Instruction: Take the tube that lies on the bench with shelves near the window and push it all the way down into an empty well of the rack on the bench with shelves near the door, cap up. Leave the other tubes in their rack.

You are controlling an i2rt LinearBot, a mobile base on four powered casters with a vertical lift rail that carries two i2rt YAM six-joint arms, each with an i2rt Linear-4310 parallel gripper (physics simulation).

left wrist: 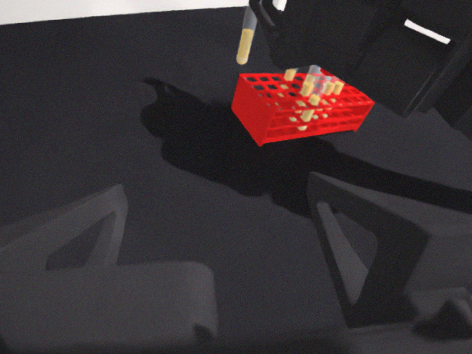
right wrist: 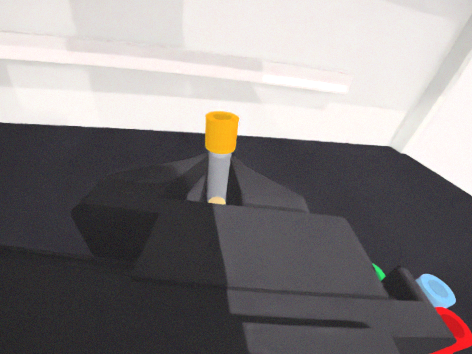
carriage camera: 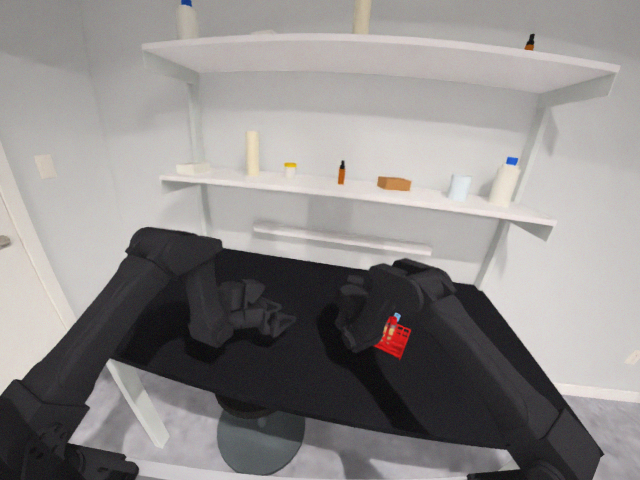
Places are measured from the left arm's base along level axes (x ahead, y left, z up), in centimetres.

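Pixels of known places: left gripper, fingertip midpoint: (left wrist: 217, 188) (carriage camera: 288, 312); right gripper, fingertip midpoint: (right wrist: 219, 163).
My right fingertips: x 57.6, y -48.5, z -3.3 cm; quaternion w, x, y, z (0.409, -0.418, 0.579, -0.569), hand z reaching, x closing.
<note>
Behind a point stands the place of what it marks.
An orange-capped tube (right wrist: 218, 172) @(x 56.9, y -48.3, z -3.6 cm) (left wrist: 245, 45) @(x 57.2, y -48.0, z -8.5 cm) with yellowish contents is held upright, cap up. My right gripper (right wrist: 219, 163) @(x 57.6, y -48.5, z -3.3 cm) is shut on it. In the left wrist view the tube's rounded lower end hangs in the air, just beyond the far left corner of the red rack (left wrist: 247, 110) @(x 54.4, y -47.7, z -16.3 cm) (carriage camera: 398, 348) @(x 43.9, y -62.4, z -18.0 cm). The rack stands on the black bench; several tubes (left wrist: 314, 92) @(x 47.6, y -51.7, z -11.5 cm) stand in its wells, and empty wells show toward its left end. The right arm hides their caps in the left wrist view. My left gripper (left wrist: 217, 188) @(x 46.2, y -25.6, z -7.1 cm) (carriage camera: 286, 320) @(x 46.2, y -25.6, z -7.1 cm) is open and empty, apart from the rack.
The black bench top (carriage camera: 310, 377) @(x 32.8, y -33.7, z -18.8 cm) (left wrist: 75, 125) @(x 68.6, y -31.5, z -18.8 cm) carries the rack. A light blue cap (right wrist: 437, 291) @(x 47.6, y -60.2, z -6.9 cm), a green cap (right wrist: 378, 272) @(x 49.6, y -57.2, z -6.9 cm) and a red cap (right wrist: 456, 327) @(x 45.9, y -59.1, z -6.9 cm) show beside the right gripper. A shelf (carriage camera: 434, 200) @(x 67.8, y -72.8, z 26.9 cm) with bottles and boxes runs behind, below an upper shelf (carriage camera: 387, 49) @(x 71.4, y -49.6, z 70.7 cm).
</note>
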